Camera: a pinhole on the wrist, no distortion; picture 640 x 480 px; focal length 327.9 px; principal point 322.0 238.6 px. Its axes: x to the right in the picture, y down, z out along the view. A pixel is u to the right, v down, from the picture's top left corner.
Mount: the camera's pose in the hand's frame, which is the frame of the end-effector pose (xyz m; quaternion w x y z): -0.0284 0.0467 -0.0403 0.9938 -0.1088 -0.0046 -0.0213
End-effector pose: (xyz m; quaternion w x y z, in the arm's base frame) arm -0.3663 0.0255 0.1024 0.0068 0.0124 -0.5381 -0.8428
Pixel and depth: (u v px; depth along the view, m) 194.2 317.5 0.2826
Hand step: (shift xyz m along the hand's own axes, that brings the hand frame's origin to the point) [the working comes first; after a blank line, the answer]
In the camera's frame: -0.1101 0.0680 0.2826

-0.1368 0.1788 0.2194
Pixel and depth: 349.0 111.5 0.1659
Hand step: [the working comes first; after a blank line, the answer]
In the camera's frame: 0.0137 -0.0643 0.1659

-0.0183 0.0193 0.1357
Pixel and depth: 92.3 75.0 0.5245
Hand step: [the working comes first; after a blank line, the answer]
In the camera's frame: -0.3674 -0.2617 0.5245

-0.4092 -0.0798 0.5232
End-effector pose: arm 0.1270 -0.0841 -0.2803 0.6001 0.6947 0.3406 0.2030
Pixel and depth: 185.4 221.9 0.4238
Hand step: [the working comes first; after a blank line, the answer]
In the camera's frame: -0.1766 -0.0216 0.4238

-0.2076 0.1247 0.3757
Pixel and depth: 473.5 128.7 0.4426
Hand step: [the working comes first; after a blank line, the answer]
In the camera's frame: 0.2045 -0.1483 0.4426

0.1675 -0.0106 0.4267
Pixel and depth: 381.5 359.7 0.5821
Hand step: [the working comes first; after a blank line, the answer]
In the camera's frame: 0.1056 0.2150 0.5821

0.0838 0.3780 0.4830
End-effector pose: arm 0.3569 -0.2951 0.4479 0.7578 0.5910 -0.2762 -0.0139
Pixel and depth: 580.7 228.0 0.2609
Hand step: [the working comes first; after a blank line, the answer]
In the camera's frame: 0.2058 -0.0084 0.2609

0.1757 0.0864 0.2191
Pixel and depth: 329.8 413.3 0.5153
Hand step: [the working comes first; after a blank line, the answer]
In the camera's frame: 0.0123 0.2745 0.5153

-0.0066 0.4255 0.4036
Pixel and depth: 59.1 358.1 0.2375
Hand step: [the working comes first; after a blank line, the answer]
In the camera's frame: -0.1904 0.0866 0.2375

-0.2160 0.1904 0.1702
